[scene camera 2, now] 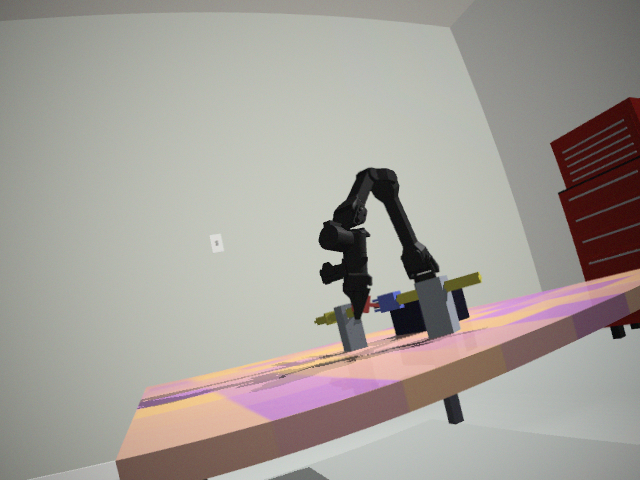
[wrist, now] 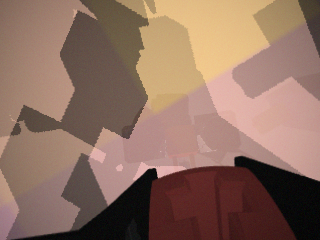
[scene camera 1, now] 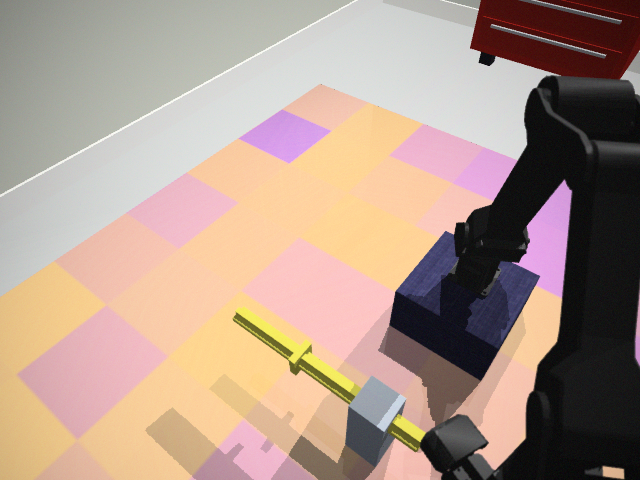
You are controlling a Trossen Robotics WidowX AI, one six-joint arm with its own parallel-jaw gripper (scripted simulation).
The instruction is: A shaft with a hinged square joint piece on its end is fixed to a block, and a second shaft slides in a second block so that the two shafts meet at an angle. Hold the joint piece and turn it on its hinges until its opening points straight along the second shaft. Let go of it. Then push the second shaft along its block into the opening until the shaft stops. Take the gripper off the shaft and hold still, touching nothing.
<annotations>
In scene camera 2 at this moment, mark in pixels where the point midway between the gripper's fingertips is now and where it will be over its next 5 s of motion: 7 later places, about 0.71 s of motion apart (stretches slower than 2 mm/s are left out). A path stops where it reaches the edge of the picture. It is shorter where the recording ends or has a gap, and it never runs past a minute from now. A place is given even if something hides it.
My gripper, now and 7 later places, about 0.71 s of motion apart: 357, 319; 358, 320; 362, 321; 368, 322; 372, 321; 368, 310; 360, 287; 356, 262
</annotations>
